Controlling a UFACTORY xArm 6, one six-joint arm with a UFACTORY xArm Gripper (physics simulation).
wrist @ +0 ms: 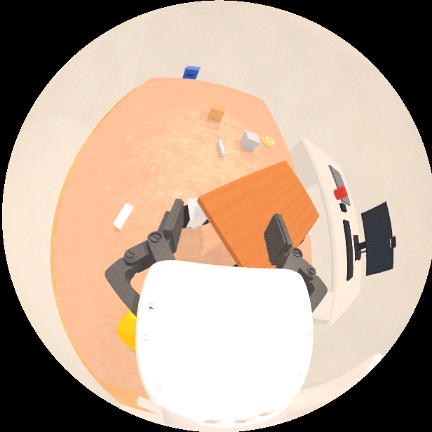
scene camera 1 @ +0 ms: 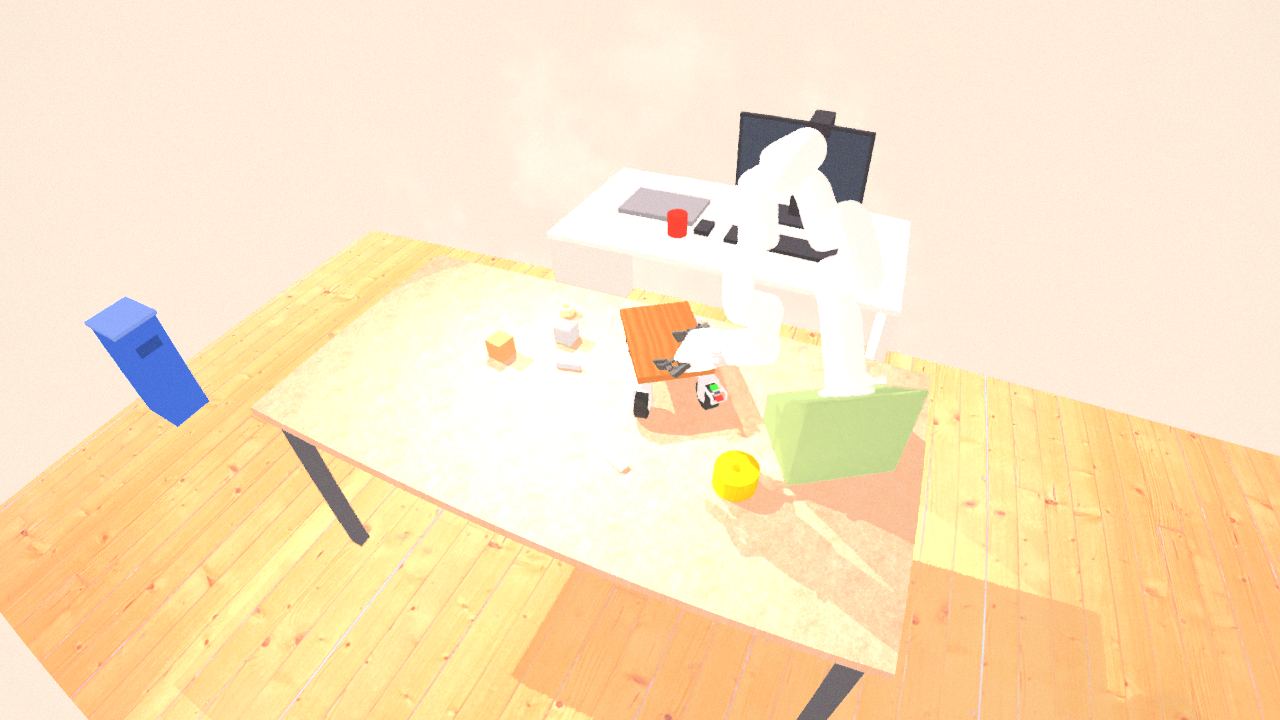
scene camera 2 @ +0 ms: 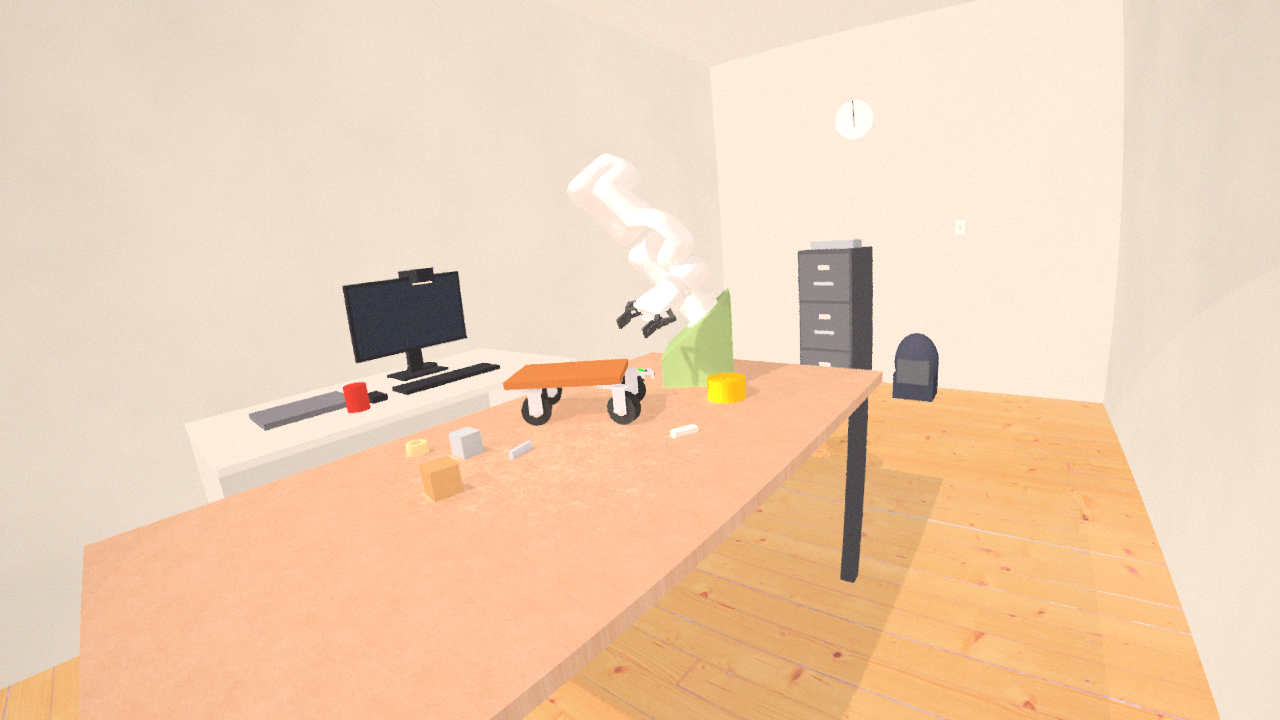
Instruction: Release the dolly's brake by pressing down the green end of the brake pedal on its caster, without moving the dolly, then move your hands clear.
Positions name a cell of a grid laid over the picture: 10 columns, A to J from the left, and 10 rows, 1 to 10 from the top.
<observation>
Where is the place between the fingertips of the gripper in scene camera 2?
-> E5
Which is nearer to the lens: the dolly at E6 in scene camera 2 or the orange cube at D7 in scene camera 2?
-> The orange cube.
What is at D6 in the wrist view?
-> The gripper.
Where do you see a dolly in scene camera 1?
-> At F5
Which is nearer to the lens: the yellow cylinder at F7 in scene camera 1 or the orange cube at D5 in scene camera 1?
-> The yellow cylinder.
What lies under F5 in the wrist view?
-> A dolly.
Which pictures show the dolly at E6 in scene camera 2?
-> The wrist view, scene camera 1 and scene camera 2: all of them.
</observation>
